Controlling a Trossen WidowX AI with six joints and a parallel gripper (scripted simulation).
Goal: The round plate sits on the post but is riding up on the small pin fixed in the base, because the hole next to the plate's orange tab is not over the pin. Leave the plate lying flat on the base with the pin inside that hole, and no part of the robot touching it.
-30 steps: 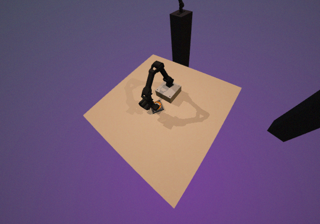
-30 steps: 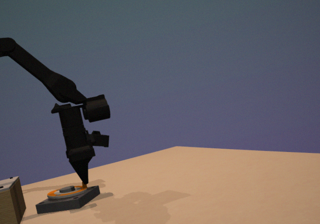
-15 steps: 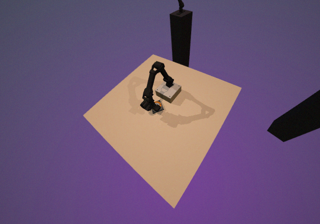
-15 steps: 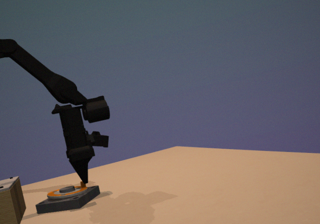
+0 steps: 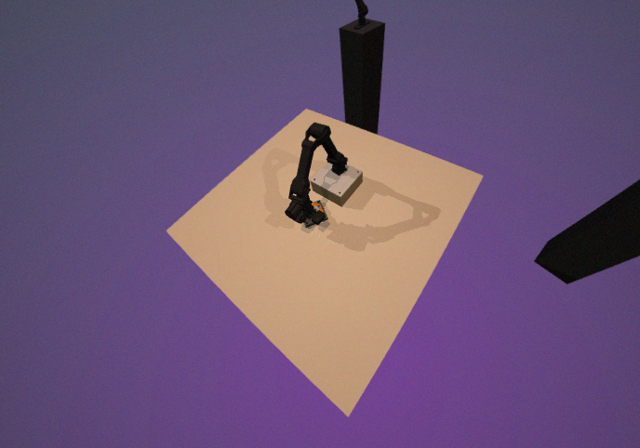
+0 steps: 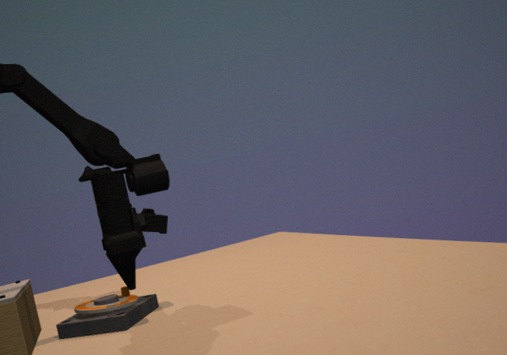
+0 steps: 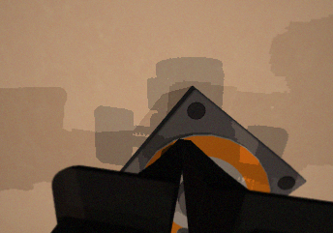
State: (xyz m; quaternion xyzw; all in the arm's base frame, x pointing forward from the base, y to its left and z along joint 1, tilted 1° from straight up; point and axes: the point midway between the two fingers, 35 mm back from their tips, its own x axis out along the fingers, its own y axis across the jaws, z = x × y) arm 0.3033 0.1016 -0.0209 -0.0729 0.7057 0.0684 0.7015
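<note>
The base is 40 mm behind my gripper tip, 30 mm to the right of it and 20 mm below it.
</note>
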